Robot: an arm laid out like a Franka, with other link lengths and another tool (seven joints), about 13 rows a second.
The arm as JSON. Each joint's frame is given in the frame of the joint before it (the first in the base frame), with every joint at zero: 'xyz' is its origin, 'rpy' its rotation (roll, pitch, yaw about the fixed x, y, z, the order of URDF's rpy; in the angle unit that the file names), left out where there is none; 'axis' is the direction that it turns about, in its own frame. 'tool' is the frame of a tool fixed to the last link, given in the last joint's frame.
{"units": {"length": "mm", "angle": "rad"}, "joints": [
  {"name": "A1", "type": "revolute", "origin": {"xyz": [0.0, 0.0, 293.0]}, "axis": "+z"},
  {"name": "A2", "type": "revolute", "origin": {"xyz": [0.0, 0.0, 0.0]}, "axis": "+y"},
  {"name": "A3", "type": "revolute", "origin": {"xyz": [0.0, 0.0, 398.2]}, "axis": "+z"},
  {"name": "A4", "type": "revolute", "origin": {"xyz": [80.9, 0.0, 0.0]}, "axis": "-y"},
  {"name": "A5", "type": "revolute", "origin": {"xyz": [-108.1, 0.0, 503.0]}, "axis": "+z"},
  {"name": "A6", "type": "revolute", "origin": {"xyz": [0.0, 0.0, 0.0]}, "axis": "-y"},
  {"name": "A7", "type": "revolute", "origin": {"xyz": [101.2, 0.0, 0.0]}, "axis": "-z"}
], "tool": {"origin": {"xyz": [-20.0, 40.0, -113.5], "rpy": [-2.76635, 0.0, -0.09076]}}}
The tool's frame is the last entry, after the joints.
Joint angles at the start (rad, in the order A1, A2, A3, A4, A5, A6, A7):
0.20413, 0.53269, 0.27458, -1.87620, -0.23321, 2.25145, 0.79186
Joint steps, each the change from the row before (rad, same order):
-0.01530, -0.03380, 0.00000, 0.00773, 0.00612, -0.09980, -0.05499
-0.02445, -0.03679, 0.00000, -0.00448, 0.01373, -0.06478, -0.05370
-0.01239, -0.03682, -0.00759, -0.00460, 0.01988, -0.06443, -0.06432
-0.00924, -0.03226, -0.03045, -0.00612, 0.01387, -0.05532, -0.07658
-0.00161, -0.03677, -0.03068, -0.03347, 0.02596, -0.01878, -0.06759
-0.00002, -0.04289, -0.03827, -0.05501, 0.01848, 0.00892, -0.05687
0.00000, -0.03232, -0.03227, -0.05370, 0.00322, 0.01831, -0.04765
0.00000, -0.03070, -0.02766, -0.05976, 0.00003, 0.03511, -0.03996
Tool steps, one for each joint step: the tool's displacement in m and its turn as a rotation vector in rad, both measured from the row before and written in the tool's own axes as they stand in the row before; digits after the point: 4 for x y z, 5 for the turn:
0.0029, 0.0106, -0.0239, -0.05087, -0.04464, -0.01667
0.0038, 0.0159, -0.0244, -0.02336, -0.03290, -0.00787
-0.0015, 0.0140, -0.0228, -0.01982, -0.04114, -0.01819
0.0047, 0.0262, -0.0208, -0.02132, -0.03862, -0.01586
-0.0045, 0.0238, -0.0104, -0.00009, -0.03400, -0.01469
-0.0064, 0.0294, -0.0051, 0.00357, -0.01718, -0.00813
-0.0065, 0.0270, 0.0017, -0.00313, -0.01247, -0.01328
-0.0084, 0.0246, 0.0059, 0.00087, -0.00347, -0.01565

